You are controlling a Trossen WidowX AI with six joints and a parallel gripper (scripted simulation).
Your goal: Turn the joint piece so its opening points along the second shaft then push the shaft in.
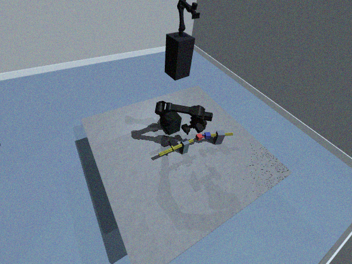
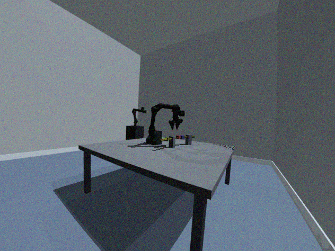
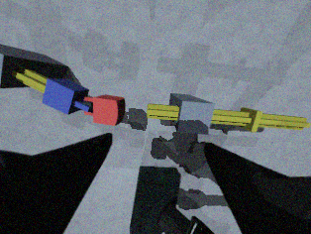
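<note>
Right now my gripper tip is 90 mm above the red square joint piece, 80 mm to the right of it and 10 mm short of it.
</note>
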